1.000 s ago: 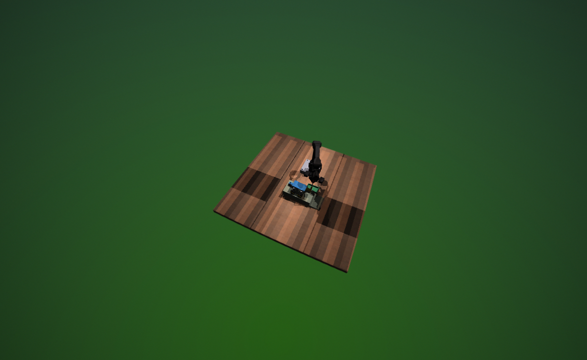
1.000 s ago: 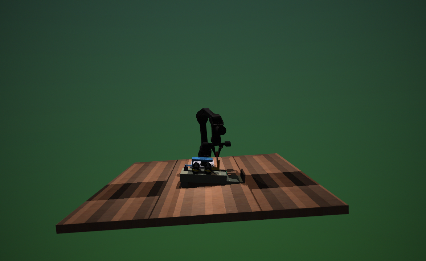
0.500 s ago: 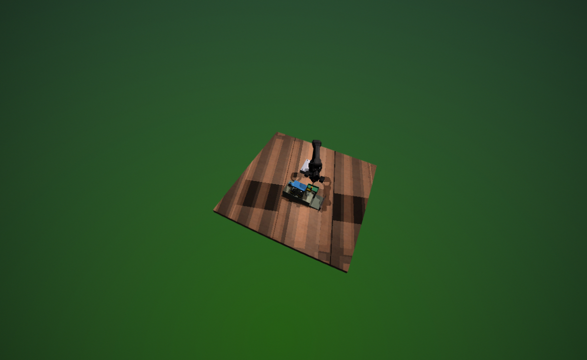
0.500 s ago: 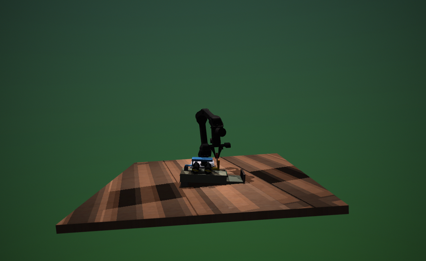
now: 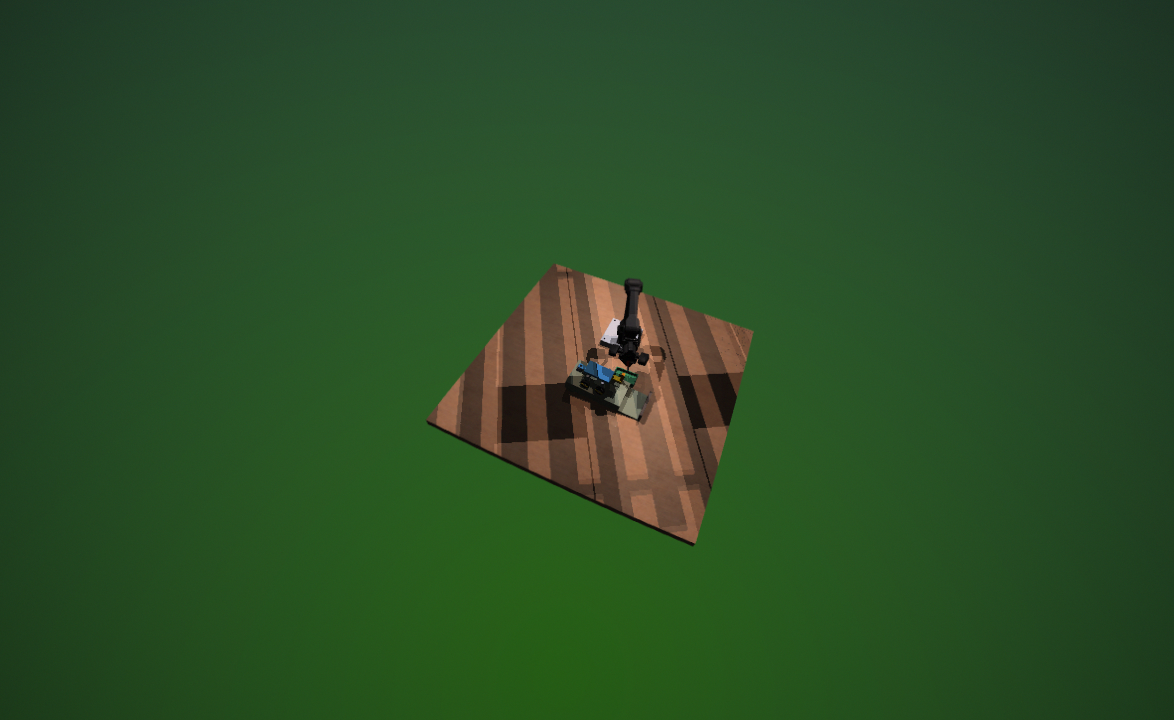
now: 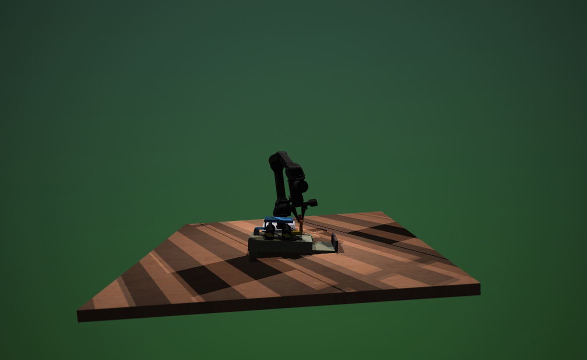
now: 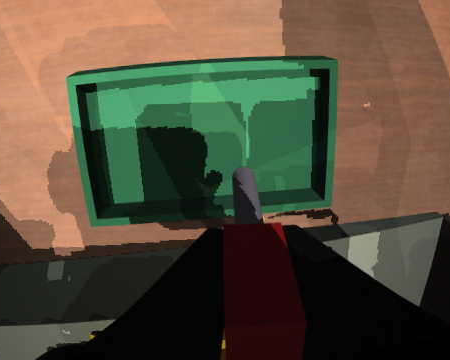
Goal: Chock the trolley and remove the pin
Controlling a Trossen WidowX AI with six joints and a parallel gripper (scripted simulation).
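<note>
My gripper tip is 11 cm above the green tray and 1 cm to the left of it. Round my gripper tip: trolley (13 cm to the right, 11 cm ahead, 1 cm above); then red-headed stop pin (right at my gripper tip); then yellow chock (7 cm ahead, 4 cm to the right, 2 cm below).
</note>
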